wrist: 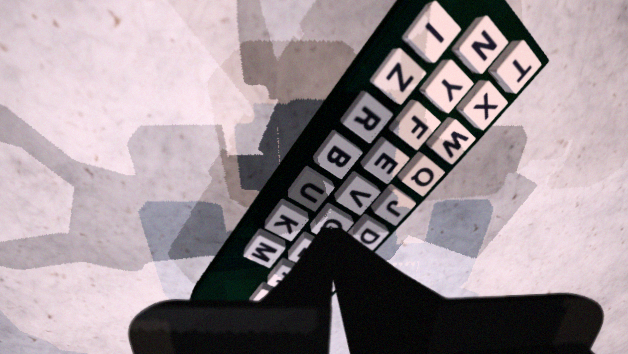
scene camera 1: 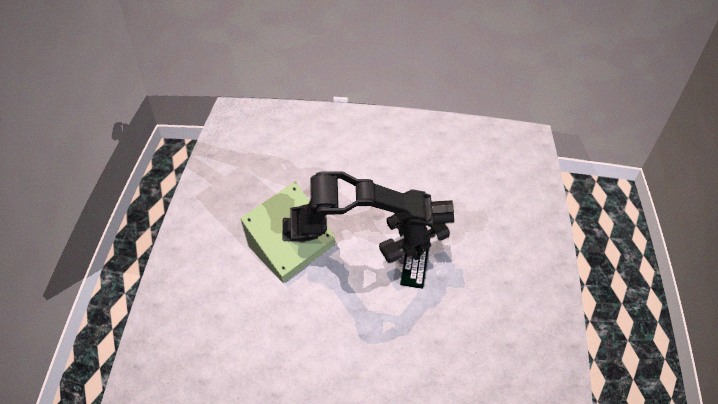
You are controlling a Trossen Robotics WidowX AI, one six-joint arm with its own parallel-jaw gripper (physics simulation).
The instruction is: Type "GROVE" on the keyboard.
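Seen in the pictures: gripper, fingertip midpoint: (wrist: 330, 237) (scene camera 1: 415, 258); arm's base, origin of the base link: (scene camera 1: 293, 230).
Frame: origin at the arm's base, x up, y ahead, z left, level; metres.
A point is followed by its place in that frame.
The dark green keyboard (scene camera 1: 412, 284) @[y 0.297, x -0.070, z -0.182 m] (wrist: 220, 286) @[y 0.280, x -0.069, z -0.157 m] has rows of white letter keys and runs diagonally through the wrist view. My gripper (scene camera 1: 415, 255) @[y 0.322, x -0.059, z -0.110 m] (wrist: 330, 237) @[y 0.322, x -0.059, z -0.110 m] is shut and empty, over the keyboard. In the wrist view its tip overlaps the lower part of the G key (wrist: 328, 218) @[y 0.320, x -0.064, z -0.103 m], beside the D key (wrist: 369, 234) @[y 0.341, x -0.064, z -0.108 m]; whether it touches is unclear. The R key (wrist: 367, 117) @[y 0.321, x -0.064, z -0.058 m], E key (wrist: 386, 161) @[y 0.335, x -0.064, z -0.073 m] and V key (wrist: 358, 194) @[y 0.329, x -0.064, z -0.089 m] show farther up. The O key does not show in the wrist view; the fingers hide part of the board's lower end.
The arm's base stands on a light green sloped block (scene camera 1: 266, 231) @[y -0.075, x 0.020, z -0.008 m] left of the keyboard on the pale table (scene camera 1: 241, 341) @[y -0.180, x -0.082, z -0.281 m]. The arm (scene camera 1: 391, 198) @[y 0.223, x 0.275, z -0.153 m] reaches right from it. Arm shadows fall across the table and part of the keys.
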